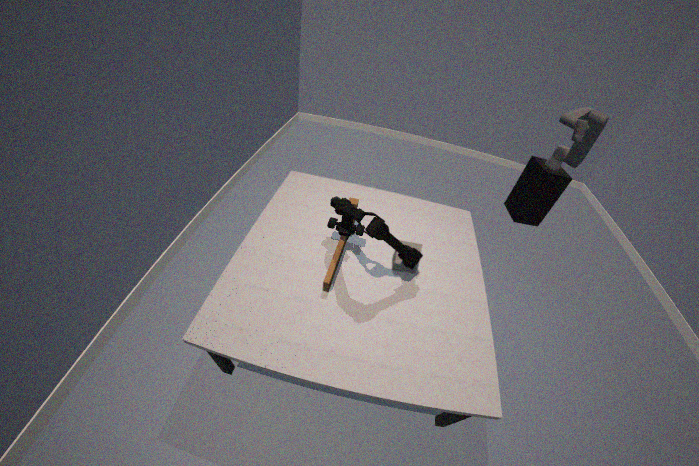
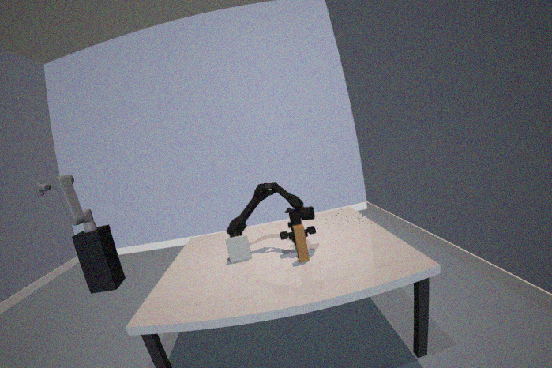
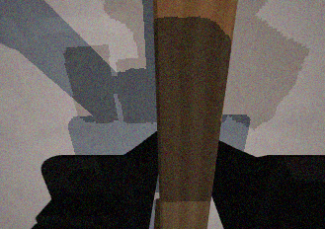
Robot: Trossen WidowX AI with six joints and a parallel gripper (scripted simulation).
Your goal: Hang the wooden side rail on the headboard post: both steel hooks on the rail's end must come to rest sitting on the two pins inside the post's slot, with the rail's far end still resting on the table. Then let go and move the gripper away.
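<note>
My gripper tip is now 120 mm to the left of the wooden headboard post, 60 mm below it and 20 mm past it.
</note>
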